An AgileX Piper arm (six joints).
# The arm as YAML. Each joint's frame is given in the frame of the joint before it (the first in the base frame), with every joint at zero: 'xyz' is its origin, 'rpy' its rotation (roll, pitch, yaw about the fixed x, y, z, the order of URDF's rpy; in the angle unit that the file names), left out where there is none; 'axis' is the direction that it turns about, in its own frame. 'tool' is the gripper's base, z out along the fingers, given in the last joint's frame.
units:
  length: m
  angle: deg
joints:
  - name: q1
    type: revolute
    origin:
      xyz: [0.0, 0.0, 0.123]
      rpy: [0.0, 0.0, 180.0]
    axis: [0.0, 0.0, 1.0]
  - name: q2
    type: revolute
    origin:
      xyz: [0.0, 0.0, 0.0]
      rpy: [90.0, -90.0, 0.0]
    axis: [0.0, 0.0, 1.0]
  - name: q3
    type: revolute
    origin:
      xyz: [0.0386, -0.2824, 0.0]
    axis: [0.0, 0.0, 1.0]
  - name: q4
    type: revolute
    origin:
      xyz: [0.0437, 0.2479, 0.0]
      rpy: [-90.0, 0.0, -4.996]
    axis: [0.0, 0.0, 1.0]
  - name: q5
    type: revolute
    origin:
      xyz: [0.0, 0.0, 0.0]
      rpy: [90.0, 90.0, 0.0]
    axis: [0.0, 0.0, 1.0]
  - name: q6
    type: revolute
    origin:
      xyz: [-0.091, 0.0, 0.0]
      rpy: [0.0, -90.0, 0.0]
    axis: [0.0, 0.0, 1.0]
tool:
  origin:
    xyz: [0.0, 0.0, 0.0]
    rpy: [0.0, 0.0, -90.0]
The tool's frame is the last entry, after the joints.
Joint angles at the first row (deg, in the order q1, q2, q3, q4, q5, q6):
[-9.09 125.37 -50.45 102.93 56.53 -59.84]
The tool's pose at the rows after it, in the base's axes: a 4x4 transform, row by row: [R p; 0 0 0 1], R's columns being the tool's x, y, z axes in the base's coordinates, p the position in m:
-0.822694 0.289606 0.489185 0.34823; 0.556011 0.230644 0.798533 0.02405; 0.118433 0.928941 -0.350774 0.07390; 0 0 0 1
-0.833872 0.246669 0.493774 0.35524; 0.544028 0.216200 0.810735 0.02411; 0.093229 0.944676 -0.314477 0.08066; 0 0 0 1
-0.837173 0.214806 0.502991 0.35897; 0.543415 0.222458 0.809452 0.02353; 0.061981 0.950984 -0.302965 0.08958; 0 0 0 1
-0.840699 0.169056 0.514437 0.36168; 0.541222 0.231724 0.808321 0.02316; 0.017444 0.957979 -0.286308 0.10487; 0 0 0 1
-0.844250 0.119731 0.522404 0.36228; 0.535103 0.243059 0.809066 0.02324; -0.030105 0.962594 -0.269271 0.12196; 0 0 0 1
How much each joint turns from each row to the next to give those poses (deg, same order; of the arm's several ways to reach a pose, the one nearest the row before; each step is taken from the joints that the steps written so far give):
[0.00 0.00 -1.50 0.25 6.25 -0.41]
[0.00 0.00 -1.72 0.00 1.69 -0.19]
[0.00 -1.15 -0.71 -0.05 0.00 -0.09]
[0.00 -2.29 -0.46 -0.19 0.00 0.00]
[0.00 -2.72 -0.17 -0.44 0.07 0.00]

